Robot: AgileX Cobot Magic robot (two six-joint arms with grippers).
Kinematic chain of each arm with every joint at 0, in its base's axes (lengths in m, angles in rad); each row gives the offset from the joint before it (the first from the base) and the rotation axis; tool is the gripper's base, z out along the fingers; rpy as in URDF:
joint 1: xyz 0 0 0.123 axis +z
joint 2: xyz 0 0 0 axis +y
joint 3: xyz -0.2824 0 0.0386 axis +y
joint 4: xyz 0.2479 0 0.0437 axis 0.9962 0 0.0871
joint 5: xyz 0 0 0 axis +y
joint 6: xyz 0.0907 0 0.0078 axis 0.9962 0 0.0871
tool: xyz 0 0 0 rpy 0 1.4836 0
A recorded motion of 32 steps. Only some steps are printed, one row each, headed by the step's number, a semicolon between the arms.
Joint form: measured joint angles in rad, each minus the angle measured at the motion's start. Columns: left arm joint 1, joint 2, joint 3, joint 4, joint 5, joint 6; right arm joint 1, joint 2, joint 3, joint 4, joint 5, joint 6.
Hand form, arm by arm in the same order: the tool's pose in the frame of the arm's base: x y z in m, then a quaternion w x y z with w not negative. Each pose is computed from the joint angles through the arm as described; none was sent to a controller.
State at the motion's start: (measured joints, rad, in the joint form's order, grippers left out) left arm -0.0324 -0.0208 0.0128 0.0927 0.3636 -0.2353; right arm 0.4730 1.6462 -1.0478 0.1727 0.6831 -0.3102
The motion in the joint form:
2: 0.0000 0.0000 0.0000 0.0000 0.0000 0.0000; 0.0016 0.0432 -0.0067 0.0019 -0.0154 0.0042
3: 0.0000 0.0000 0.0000 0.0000 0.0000 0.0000; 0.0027 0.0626 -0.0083 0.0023 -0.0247 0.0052
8: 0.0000 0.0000 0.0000 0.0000 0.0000 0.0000; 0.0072 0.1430 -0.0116 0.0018 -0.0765 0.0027
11: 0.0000 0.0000 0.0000 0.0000 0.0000 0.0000; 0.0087 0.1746 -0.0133 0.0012 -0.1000 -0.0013
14: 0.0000 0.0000 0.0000 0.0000 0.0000 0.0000; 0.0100 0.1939 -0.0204 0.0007 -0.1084 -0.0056
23: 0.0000 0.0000 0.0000 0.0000 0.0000 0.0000; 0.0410 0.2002 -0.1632 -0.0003 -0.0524 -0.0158
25: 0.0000 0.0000 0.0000 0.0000 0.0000 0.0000; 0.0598 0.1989 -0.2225 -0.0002 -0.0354 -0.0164
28: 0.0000 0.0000 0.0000 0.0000 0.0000 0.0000; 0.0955 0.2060 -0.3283 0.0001 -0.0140 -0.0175
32: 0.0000 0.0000 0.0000 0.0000 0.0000 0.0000; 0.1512 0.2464 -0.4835 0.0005 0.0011 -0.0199
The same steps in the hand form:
2: 0.0522 0.0013 0.1773 0.60532 -0.05614 0.79290 -0.04180; 0.2884 0.1592 0.2023 0.16997 -0.31956 0.92877 0.07983
3: 0.0522 0.0013 0.1773 0.60532 -0.05614 0.79290 -0.04180; 0.2906 0.1606 0.1966 0.16579 -0.31894 0.92981 0.07901
8: 0.0522 0.0013 0.1773 0.60532 -0.05614 0.79290 -0.04180; 0.2991 0.1659 0.1718 0.15368 -0.31944 0.93213 0.07403
11: 0.0522 0.0013 0.1773 0.60532 -0.05614 0.79290 -0.04180; 0.3023 0.1678 0.1620 0.15081 -0.32094 0.93226 0.07168
14: 0.0522 0.0013 0.1773 0.60532 -0.05614 0.79290 -0.04180; 0.3048 0.1695 0.1572 0.14912 -0.32329 0.93181 0.07047
23: 0.0522 0.0013 0.1773 0.60532 -0.05614 0.79290 -0.04180; 0.3216 0.1922 0.1888 0.18717 -0.34523 0.91607 0.08126
25: 0.0522 0.0013 0.1773 0.60532 -0.05614 0.79290 -0.04180; 0.3261 0.2033 0.2044 0.20733 -0.35448 0.90759 0.08739
28: 0.0522 0.0013 0.1773 0.60532 -0.05614 0.79290 -0.04180; 0.3325 0.2239 0.2302 0.24254 -0.37075 0.89104 0.09879
32: 0.0522 0.0013 0.1773 0.60532 -0.05614 0.79290 -0.04180; 0.3397 0.2569 0.2582 0.28651 -0.39411 0.86558 0.11556

